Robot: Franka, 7 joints.
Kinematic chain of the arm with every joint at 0, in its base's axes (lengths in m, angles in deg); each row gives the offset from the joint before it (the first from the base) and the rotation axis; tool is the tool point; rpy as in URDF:
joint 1: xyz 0 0 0.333 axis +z
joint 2: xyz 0 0 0 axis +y
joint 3: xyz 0 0 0.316 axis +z
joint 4: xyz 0.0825 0 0 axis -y
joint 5: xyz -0.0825 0 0.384 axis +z
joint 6: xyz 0 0 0 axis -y
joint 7: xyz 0.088 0 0 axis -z
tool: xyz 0 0 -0.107 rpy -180 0 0
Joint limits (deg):
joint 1: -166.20..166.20
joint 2: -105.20..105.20
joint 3: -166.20..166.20
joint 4: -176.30..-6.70
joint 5: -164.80..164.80
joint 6: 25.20..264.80
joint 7: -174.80..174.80
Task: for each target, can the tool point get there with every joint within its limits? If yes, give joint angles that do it. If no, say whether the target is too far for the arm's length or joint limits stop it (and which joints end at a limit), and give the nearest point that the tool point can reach.
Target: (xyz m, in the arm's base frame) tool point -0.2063 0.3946 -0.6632
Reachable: no: too far | nearest point -0.1782 0.3409 -0.3510 | short by 0.318 m
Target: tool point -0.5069 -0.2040 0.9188
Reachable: yes | joints -25.42 -54.00 -50.07 -67.49 -139.15 97.93 100.38
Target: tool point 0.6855 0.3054 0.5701
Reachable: yes | joints 56.05 41.44 -58.05 -63.16 -109.77 168.38 -19.08
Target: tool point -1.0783 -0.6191 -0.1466
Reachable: no: too far | nearest point -0.6941 -0.3985 0.0243 | short by 0.475 m
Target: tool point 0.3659 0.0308 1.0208
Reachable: yes | joints -92.83 -29.10 51.74 -75.84 1.76 203.12 91.15
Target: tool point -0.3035 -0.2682 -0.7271
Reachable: no: too far | nearest point -0.2658 -0.2349 -0.3559 | short by 0.375 m
